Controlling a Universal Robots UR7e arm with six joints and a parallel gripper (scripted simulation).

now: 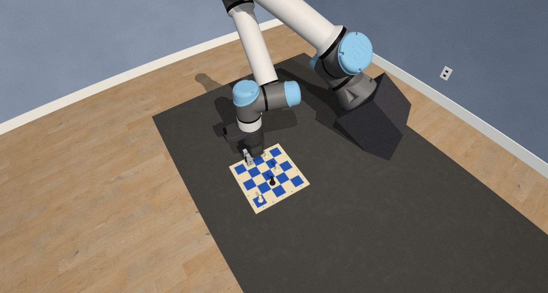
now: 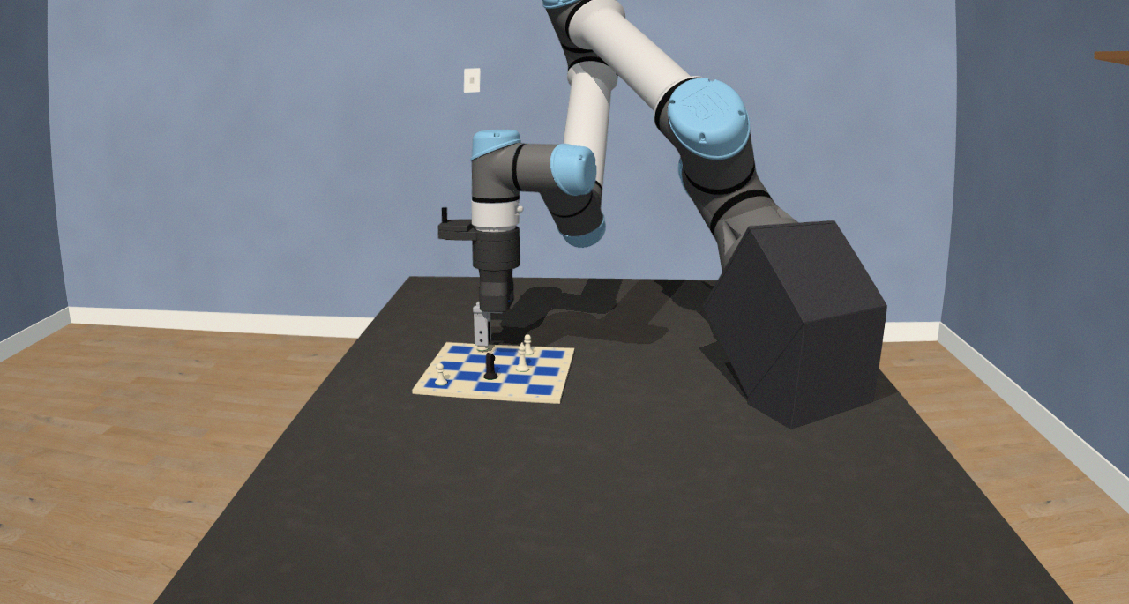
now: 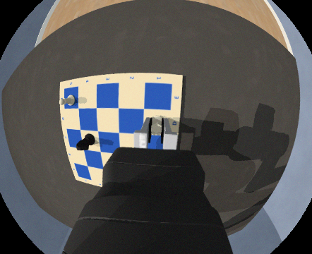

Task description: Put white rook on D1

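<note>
Now: hand 1 cm above the white rook. From my hand the other things lie so: black piece (12 cm to the left, 2 cm below, 1 cm behind); then blue-and-cream chessboard (8 cm to the left, 3 cm below, 2 cm behind).
</note>
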